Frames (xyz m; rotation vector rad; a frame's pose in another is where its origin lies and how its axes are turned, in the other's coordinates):
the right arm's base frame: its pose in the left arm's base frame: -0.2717 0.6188 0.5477 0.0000 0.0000 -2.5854
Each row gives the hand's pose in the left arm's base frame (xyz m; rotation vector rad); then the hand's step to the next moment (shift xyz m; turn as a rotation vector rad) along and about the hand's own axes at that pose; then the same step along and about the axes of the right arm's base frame.
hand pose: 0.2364 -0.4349 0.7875 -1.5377 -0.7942 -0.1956
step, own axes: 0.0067 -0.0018 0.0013 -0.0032 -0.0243 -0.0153
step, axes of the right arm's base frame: -0.0048 -0.0011 0.0050 0.0188 0.0085 0.0203
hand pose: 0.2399 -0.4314 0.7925 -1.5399 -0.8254 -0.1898
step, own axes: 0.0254 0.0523 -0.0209 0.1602 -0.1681 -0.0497
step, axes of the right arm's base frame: -0.0453 0.0347 -0.0237 -0.0299 0.0155 0.2351
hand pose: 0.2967 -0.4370 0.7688 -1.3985 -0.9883 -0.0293
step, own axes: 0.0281 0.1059 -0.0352 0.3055 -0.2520 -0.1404
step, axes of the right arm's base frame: -0.0871 0.0411 -0.0629 -0.0998 0.0809 0.4001
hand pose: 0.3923 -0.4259 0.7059 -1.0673 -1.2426 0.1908
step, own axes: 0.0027 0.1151 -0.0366 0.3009 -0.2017 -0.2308
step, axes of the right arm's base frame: -0.0895 0.0050 -0.0809 -0.1660 0.1526 0.3656
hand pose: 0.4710 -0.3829 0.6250 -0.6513 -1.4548 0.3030
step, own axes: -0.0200 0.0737 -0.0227 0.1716 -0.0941 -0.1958
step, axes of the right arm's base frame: -0.0510 -0.0179 -0.0585 -0.1523 0.1203 0.1974
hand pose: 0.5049 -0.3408 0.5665 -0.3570 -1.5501 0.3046
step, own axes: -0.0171 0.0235 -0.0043 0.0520 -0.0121 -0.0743
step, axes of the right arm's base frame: -0.0118 -0.0095 -0.0252 -0.0670 0.0323 0.0533
